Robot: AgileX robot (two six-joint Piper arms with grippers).
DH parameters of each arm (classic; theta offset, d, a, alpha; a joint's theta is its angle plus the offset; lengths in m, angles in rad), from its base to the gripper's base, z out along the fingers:
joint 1: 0 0.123 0 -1.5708
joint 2: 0.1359 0 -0.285 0
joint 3: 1.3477 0 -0.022 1.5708
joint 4: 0 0.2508 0 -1.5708
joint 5: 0 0 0.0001 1.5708
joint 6: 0 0.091 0 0
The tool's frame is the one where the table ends.
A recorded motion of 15 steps. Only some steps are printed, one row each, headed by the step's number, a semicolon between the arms.
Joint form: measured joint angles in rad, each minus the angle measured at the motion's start. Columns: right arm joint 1, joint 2, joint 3, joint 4, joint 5, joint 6; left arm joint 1, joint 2, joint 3, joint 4, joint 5, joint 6.
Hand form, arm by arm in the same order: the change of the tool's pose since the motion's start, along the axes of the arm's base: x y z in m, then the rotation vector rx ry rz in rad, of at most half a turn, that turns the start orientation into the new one. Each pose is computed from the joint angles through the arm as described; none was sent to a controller.
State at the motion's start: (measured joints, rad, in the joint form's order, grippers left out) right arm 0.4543 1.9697 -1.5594 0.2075 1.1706 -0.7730; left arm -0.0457 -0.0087 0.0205 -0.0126 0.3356 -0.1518
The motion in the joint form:
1: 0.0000 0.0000 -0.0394 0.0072 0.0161 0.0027; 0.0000 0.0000 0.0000 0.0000 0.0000 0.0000
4: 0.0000 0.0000 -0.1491 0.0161 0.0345 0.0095; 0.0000 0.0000 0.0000 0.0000 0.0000 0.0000
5: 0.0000 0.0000 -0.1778 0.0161 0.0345 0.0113; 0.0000 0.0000 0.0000 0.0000 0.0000 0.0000
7: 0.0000 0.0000 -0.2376 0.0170 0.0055 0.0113; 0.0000 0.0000 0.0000 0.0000 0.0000 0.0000
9: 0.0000 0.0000 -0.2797 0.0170 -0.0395 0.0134; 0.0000 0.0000 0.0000 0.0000 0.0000 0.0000
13: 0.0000 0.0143 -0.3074 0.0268 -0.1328 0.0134; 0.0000 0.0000 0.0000 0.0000 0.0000 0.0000
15: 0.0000 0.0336 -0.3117 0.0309 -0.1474 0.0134; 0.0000 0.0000 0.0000 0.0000 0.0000 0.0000
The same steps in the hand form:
1: 0.0035 0.0025 0.0100 0.0175 -0.0172 -0.0016; 0.0000 0.0000 0.0000 0.0000 0.0000 0.0000
4: 0.0138 0.0085 0.0388 0.0667 -0.0938 -0.0060; 0.0000 0.0000 0.0000 0.0000 0.0000 0.0000
5: 0.0165 0.0098 0.0465 0.0794 -0.1191 -0.0075; 0.0000 0.0000 0.0000 0.0000 0.0000 0.0000
7: 0.0239 0.0132 0.0637 0.1181 -0.1983 -0.0132; 0.0000 0.0000 0.0000 0.0000 0.0000 0.0000
9: 0.0304 0.0160 0.0770 0.1551 -0.2755 -0.0243; 0.0000 0.0000 0.0000 0.0000 0.0000 0.0000
13: 0.0413 0.0212 0.0825 0.2070 -0.3663 -0.0462; 0.0000 0.0000 0.0000 0.0000 0.0000 0.0000
15: 0.0456 0.0235 0.0759 0.2095 -0.3642 -0.0506; 0.0000 0.0000 0.0000 0.0000 0.0000 0.0000

